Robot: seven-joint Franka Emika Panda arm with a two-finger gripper.
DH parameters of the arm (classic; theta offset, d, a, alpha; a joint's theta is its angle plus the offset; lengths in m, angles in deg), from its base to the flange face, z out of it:
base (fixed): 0 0 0 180
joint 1: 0 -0.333 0 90
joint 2: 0 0 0 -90
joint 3: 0 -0.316 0.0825 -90
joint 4: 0 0 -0.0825 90
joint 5: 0 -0.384 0 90
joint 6: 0 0 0.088 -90
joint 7: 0 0.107 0 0
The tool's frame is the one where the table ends.
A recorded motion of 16 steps. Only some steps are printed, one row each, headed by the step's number.
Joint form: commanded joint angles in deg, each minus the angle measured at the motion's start. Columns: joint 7, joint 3, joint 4, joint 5, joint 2, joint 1, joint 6.
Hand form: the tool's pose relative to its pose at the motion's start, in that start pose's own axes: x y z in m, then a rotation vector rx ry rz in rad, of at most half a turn. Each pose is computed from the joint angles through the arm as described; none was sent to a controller.
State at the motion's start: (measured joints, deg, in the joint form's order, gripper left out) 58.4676 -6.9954 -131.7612 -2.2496 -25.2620 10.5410 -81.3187
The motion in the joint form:
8: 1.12 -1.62 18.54 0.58 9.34 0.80 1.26
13: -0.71 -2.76 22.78 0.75 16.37 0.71 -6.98
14: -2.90 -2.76 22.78 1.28 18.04 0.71 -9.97
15: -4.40 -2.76 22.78 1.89 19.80 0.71 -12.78
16: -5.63 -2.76 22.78 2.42 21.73 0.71 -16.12
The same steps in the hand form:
8: 0.0093 -0.0318 -0.0975 0.1147 0.0782 -0.0071
13: 0.0289 -0.0825 -0.1067 0.1972 0.1267 -0.0662
14: 0.0383 -0.0954 -0.1023 0.2124 0.1467 -0.1046
15: 0.0477 -0.1084 -0.0965 0.2233 0.1644 -0.1316
16: 0.0577 -0.1229 -0.0903 0.2405 0.1838 -0.1546

